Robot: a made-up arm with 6 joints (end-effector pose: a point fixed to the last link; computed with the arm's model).
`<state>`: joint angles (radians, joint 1 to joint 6).
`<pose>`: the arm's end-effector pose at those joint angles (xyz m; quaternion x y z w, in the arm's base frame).
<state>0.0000 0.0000 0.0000 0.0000 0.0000 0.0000</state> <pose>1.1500 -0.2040 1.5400 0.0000 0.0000 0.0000 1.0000</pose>
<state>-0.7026 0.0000 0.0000 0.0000 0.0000 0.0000</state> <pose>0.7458 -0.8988 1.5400 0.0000 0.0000 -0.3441 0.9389</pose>
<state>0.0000 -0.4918 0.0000 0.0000 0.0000 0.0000</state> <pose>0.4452 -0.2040 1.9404 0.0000 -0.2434 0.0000 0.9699</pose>
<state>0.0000 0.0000 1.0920 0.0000 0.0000 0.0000</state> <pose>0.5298 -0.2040 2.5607 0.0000 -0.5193 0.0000 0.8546</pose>
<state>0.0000 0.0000 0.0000 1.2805 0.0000 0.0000</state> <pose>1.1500 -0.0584 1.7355 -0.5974 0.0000 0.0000 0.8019</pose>
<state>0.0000 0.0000 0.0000 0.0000 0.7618 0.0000</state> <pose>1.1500 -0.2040 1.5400 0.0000 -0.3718 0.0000 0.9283</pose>
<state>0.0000 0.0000 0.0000 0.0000 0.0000 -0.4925</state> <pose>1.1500 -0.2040 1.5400 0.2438 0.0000 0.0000 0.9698</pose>
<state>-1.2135 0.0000 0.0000 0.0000 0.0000 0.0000</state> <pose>0.2111 -1.1487 1.5400 0.0000 0.0000 -0.5702 0.8215</pose>
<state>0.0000 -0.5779 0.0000 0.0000 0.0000 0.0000</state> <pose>0.3055 -0.2040 1.9727 0.0000 -0.2849 0.0000 0.9585</pose>
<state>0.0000 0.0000 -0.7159 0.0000 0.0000 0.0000</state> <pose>0.8677 -0.2040 0.7853 0.0000 0.3504 0.0000 0.9366</pose>
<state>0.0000 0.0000 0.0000 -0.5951 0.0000 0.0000</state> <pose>1.1500 -0.1689 1.4256 0.2932 0.0000 0.0000 0.9561</pose>
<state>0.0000 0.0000 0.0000 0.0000 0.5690 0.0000</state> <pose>1.1500 -0.2040 1.5400 0.0000 -0.2807 0.0000 0.9598</pose>
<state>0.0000 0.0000 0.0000 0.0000 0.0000 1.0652</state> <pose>1.1500 -0.2040 1.5400 -0.5078 0.0000 0.0000 0.8615</pose>
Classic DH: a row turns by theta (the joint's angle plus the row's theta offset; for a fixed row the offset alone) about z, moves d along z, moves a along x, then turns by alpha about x. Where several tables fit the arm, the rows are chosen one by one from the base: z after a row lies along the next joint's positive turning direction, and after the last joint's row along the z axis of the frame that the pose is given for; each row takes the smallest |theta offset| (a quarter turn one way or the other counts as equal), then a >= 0, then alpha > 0; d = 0 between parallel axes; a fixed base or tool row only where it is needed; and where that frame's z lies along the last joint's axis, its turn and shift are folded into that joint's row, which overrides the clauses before.
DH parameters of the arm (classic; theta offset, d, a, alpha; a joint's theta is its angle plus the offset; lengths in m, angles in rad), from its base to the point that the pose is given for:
joint 1: 0 0.336 0 -1.5708
joint 2: -1.5708 0 1.204 3.1416
joint 3: 0 0 0 -1.5708
joint 4: 0 -1.15 0 1.5708
joint 5: 0 0.204 0 -1.5708
joint 6: 1.5708 0 0 1.5708
tool (fixed): -1.5708 0 0 0

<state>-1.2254 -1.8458 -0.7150 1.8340 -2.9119 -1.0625</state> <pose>-0.2369 0.8151 1.1334 -0.4286 0.2455 0.7890 0.3655</pose>
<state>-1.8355 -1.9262 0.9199 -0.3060 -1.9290 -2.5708</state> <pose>0.3907 2.1849 0.3107 0.4794 -0.6646 -0.0099 0.5731</pose>
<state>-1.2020 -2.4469 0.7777 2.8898 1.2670 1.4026</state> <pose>-0.5052 1.8552 -0.7350 0.0491 -0.5869 0.3350 0.7355</pose>
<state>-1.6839 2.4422 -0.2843 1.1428 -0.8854 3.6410</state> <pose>-0.0613 0.2107 -1.2189 -0.2816 -0.6144 0.6576 0.3329</pose>
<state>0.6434 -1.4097 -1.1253 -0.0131 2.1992 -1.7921</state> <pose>0.0553 -0.2135 0.8492 -0.4298 0.4843 -0.7608 0.0439</pose>
